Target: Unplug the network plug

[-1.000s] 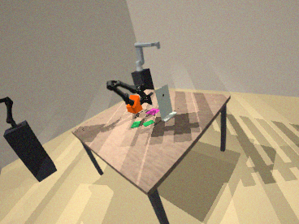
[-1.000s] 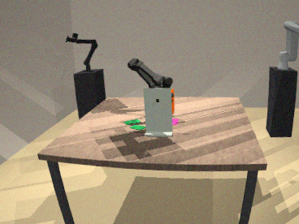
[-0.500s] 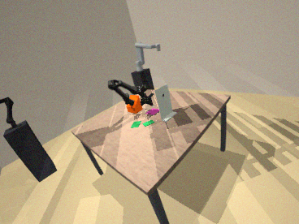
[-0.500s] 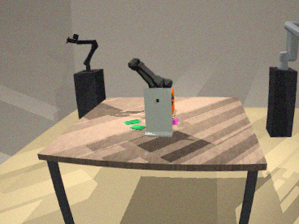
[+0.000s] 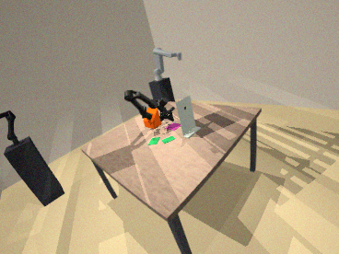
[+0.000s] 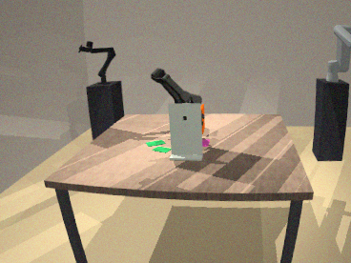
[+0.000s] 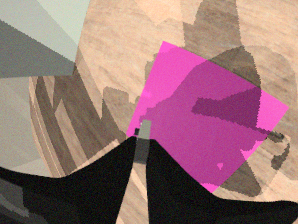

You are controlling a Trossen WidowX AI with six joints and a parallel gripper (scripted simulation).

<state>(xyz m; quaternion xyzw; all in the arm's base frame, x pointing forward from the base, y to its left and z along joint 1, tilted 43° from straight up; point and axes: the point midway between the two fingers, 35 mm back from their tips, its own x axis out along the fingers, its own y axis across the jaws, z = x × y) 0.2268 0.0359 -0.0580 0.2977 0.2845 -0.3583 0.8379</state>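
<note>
Right now my gripper tip is 10 mm past the magenta square, 10 mm to the left of it and 50 mm above it. The rest, counted from my gripper tip: pale plug right at my gripper tip; then upright panel 220 mm ahead, 40 mm to the right, 80 mm above.
</note>
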